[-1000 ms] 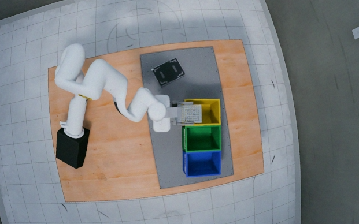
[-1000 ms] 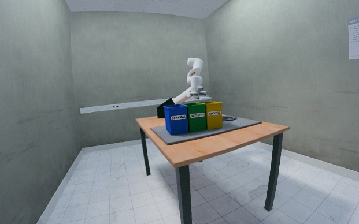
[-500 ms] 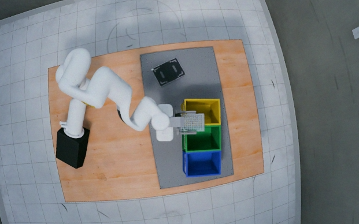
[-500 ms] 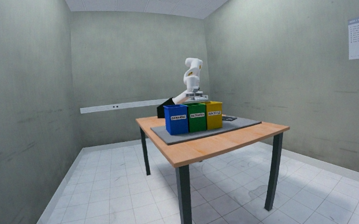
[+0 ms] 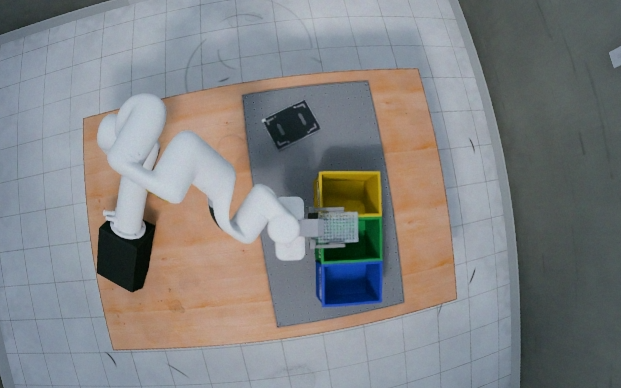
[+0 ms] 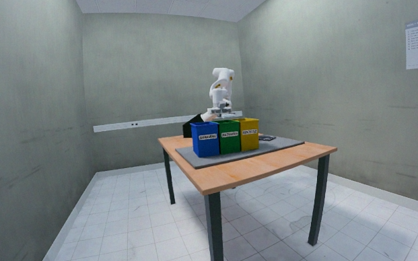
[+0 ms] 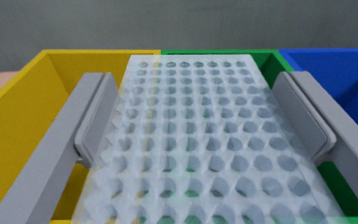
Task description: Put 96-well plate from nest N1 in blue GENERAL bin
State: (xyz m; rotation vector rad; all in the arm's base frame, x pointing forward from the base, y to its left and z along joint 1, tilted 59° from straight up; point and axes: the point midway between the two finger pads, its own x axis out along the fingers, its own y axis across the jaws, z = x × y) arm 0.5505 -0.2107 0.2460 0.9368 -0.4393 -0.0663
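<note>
The blue general bin is 80 mm ahead of my hand, 160 mm to the right of it and 130 mm below it. From my hand the other things lie so: green bin (60 mm ahead, 30 mm to the right, 130 mm below); clear 96-well plate (10 mm below); yellow bin (40 mm ahead, 100 mm to the left, 130 mm below).
</note>
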